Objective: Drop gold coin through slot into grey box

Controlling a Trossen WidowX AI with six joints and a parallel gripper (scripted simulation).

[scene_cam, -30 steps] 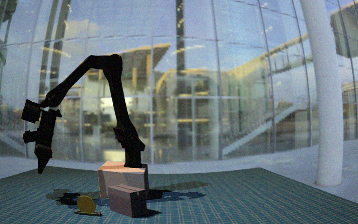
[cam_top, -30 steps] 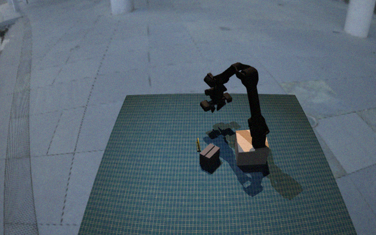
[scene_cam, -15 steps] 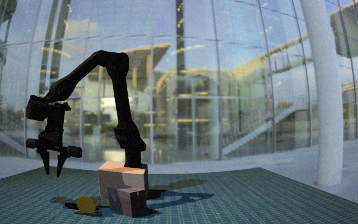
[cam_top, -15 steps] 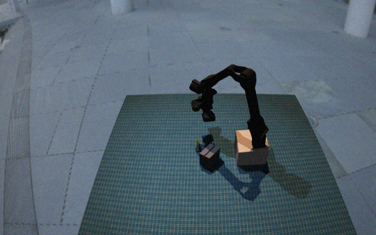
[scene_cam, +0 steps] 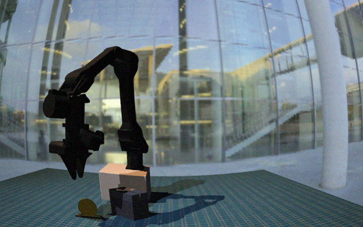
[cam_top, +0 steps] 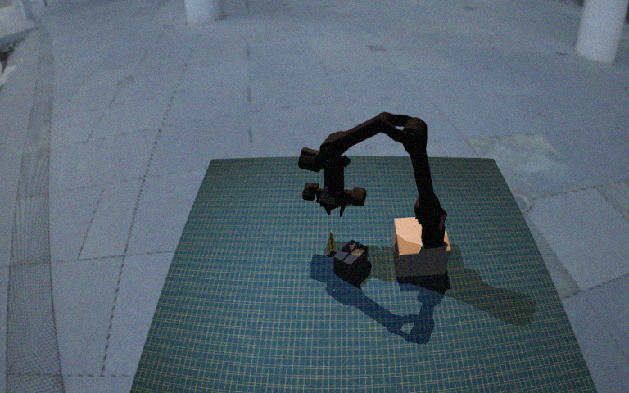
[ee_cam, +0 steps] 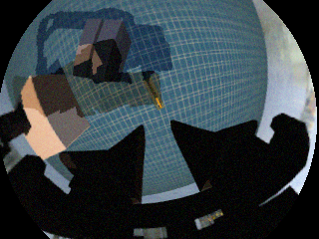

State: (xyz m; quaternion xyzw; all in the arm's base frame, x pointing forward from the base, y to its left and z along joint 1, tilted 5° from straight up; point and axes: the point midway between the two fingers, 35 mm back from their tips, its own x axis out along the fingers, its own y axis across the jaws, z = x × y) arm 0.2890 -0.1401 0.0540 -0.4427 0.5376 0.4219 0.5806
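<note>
The coin lies 10 mm ahead of my gripper tip, 20 mm to the left of it and 80 mm below it.
</note>
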